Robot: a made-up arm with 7 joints.
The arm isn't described. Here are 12 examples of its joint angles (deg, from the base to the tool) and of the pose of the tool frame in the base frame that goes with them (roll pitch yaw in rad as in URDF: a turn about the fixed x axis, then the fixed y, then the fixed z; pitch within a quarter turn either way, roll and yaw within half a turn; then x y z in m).
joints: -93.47 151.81 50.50 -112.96 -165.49 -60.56 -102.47
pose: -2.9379 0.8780 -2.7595 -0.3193 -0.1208 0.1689
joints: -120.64 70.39 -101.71 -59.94 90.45 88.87 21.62
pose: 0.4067 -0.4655 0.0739 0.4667 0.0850 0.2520
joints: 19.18 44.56 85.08 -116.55 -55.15 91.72 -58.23
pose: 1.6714 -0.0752 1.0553 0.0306 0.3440 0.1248
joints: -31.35 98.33 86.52 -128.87 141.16 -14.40 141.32
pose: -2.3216 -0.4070 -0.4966 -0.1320 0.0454 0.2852
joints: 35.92 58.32 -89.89 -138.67 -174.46 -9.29 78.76
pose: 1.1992 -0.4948 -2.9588 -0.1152 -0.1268 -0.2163
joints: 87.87 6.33 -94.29 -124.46 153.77 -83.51 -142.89
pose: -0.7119 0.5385 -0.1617 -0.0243 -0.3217 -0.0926
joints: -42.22 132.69 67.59 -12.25 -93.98 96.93 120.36
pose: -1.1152 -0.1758 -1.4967 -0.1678 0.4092 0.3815
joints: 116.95 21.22 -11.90 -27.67 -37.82 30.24 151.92
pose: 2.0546 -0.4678 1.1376 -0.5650 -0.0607 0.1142
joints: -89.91 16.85 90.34 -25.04 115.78 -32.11 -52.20
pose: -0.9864 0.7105 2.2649 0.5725 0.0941 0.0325
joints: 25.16 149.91 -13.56 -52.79 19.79 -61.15 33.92
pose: 0.8889 0.0319 -1.7568 0.3441 0.3415 0.2604
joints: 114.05 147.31 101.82 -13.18 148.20 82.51 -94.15
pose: 0.1433 -0.6749 -0.8683 0.3725 0.4499 0.0022
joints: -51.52 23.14 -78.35 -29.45 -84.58 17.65 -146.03
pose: -1.1001 -0.7462 0.9956 0.4616 -0.0015 -0.3485
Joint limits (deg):
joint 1: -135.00..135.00
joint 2: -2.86..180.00
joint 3: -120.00..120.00
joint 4: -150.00..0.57
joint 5: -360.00..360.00
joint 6: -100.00..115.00
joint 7: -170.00..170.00
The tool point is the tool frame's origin. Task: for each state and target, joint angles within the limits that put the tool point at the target. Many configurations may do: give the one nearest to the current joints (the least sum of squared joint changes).
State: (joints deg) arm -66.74 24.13 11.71 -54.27 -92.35 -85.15 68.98
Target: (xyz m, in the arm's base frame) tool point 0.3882 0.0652 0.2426
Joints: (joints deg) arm -67.33 28.44 16.68 -89.33 -92.35 -85.15 68.98
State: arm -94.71 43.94 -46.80 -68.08 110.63 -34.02 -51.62
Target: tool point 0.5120 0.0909 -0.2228
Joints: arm -54.13 41.18 -61.32 -42.34 110.63 -34.02 -51.62
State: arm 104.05 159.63 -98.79 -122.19 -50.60 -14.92 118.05
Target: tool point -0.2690 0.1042 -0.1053
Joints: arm 79.10 108.82 -74.25 -131.36 -50.60 -14.92 118.05
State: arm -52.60 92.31 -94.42 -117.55 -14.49 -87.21 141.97
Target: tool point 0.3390 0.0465 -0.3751
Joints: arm -46.53 50.65 -95.95 -73.08 -14.49 -87.21 141.97
